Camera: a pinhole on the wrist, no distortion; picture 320 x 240 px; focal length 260.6 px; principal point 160.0 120.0 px. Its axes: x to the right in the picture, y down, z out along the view. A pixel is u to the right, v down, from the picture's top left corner.
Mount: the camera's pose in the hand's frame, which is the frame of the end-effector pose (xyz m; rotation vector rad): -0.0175 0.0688 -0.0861 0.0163 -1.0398 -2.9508
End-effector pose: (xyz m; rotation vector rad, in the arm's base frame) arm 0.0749 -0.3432 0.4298 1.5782 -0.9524 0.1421
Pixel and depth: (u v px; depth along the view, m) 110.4 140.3 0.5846
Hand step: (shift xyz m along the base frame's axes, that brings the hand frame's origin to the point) -0.3626 -0.3634 0.2527
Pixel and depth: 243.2 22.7 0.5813
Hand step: -0.6142 -0.0582 0.2770
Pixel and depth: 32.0 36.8 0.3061
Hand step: -0.1695 -0.1206 0.3107
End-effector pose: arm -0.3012 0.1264 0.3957 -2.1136 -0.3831 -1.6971
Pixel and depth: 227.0 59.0 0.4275
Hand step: 0.3147 -0.2730 -0.2207
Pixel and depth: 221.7 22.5 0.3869
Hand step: 0.2718 -0.3102 -0.1932
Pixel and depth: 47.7 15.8 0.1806
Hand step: 0.1293 -0.2087 0.0211
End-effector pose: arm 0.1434 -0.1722 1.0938 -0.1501 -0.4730 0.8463
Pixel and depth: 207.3 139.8 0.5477
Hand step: -0.4973 0.1351 0.1641
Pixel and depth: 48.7 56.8 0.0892
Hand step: -0.0727 0.1098 -0.0643
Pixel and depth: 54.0 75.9 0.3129
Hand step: -0.2089 0.2746 0.0508
